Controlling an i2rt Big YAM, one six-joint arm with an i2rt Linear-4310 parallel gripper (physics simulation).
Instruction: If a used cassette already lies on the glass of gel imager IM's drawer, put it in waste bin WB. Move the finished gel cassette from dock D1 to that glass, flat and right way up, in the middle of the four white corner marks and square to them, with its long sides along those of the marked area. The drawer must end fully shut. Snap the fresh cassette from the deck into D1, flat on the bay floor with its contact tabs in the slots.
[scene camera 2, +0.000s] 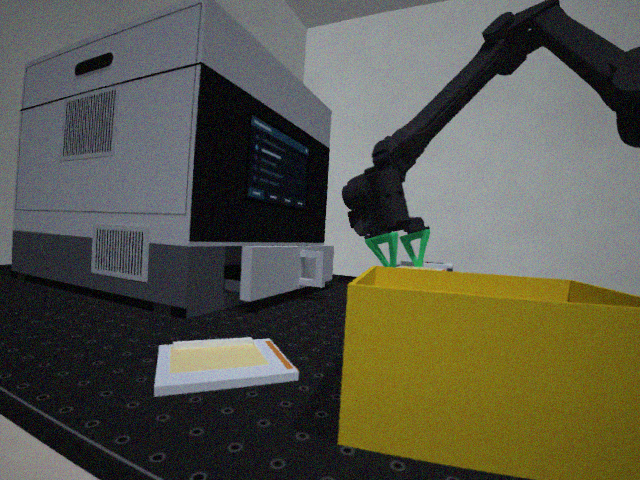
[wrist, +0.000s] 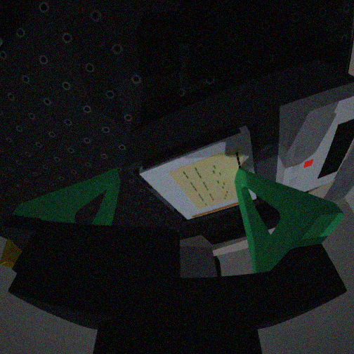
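Note:
My gripper (scene camera 2: 405, 264) (wrist: 177, 174) is open and empty, its green fingers apart and pointing down behind the waste bin. In the wrist view, the finished gel cassette (wrist: 200, 182), with a yellow gel and dark bands, lies in the dark dock D1, beyond and between the fingertips; the right finger overlaps its edge. The fresh cassette (scene camera 2: 219, 360), white with a pale yellow gel and an orange strip, lies flat on the deck. The drawer front (scene camera 2: 269, 271) of gel imager IM (scene camera 2: 108, 175) stands out from the body. Its glass is hidden.
Yellow waste bin WB (scene camera 2: 465, 372) (wrist: 10, 254) stands in the right foreground; its inside bottom is hidden. A grey unit with a red button (wrist: 297, 172) stands right of the dock in the wrist view. The deck (scene camera 2: 258, 444) is black with holes.

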